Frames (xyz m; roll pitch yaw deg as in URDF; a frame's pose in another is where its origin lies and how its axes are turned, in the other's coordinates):
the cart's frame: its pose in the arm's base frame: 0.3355 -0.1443 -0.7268 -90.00 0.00 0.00
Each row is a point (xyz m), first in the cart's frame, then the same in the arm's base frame.
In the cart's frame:
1: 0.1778 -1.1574 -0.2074
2: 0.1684 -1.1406 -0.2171
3: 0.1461 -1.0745 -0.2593
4: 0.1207 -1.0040 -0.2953
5: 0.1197 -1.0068 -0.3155
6: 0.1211 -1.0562 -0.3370
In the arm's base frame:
1: 0.5133 -0.3517 0.4306
2: 0.5039 -0.3614 0.4138
3: 0.4816 -0.4036 0.3477
4: 0.4562 -0.4396 0.2772
5: 0.4552 -0.4598 0.2800
6: 0.4566 -0.4813 0.3294

